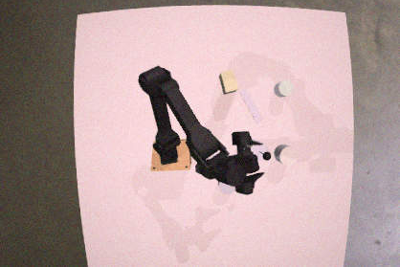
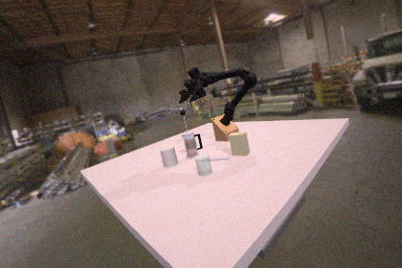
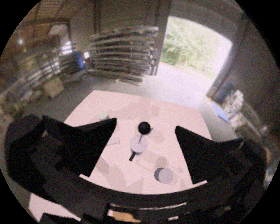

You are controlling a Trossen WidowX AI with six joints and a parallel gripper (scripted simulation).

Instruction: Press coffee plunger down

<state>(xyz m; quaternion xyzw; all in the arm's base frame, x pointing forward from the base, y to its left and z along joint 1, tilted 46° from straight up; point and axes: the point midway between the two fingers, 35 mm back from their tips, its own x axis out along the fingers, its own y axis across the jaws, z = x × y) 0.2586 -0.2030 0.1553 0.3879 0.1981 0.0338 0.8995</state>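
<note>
My gripper tip is 19 cm above the coffee press and 1 cm short of it. From my gripper tip the other things lie so: beige block 28 cm to the left, 26 cm below, 4 cm behind.
</note>
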